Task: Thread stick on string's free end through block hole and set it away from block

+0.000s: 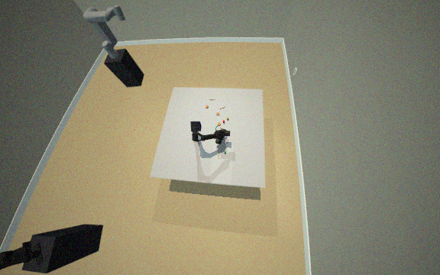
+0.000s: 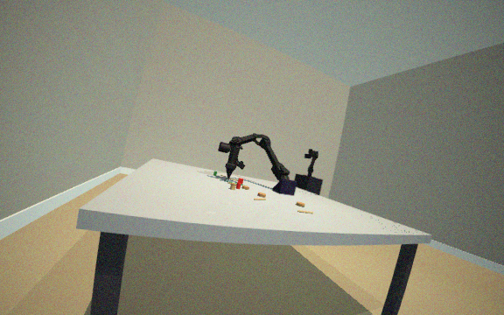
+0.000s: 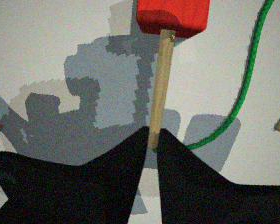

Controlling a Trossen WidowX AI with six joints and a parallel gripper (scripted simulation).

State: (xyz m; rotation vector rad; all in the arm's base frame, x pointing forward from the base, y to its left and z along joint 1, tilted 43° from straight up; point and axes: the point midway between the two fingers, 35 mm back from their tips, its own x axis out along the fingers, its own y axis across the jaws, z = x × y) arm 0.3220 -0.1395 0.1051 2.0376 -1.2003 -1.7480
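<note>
The red block is 70 mm behind my gripper tip and 30 mm to the left of it. From my gripper tip the other things lie so: round wooden button 210 mm to the left, 20 mm behind, 10 mm below; then green object 170 mm to the right, 30 mm ahead.
</note>
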